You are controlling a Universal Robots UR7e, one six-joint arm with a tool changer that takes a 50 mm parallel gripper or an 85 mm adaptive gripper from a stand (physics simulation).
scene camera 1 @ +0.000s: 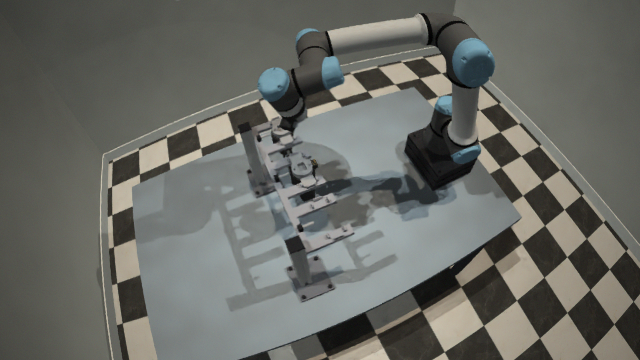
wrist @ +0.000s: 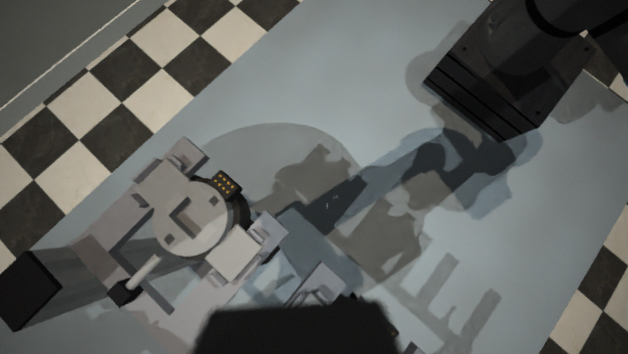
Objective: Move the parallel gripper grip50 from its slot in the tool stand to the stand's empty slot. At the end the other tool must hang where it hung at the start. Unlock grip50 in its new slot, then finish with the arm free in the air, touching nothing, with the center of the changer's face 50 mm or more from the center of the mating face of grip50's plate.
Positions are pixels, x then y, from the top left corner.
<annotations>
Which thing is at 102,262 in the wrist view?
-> A tool stand.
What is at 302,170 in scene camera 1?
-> A grip50.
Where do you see a tool stand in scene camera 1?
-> At 309,276
</annotations>
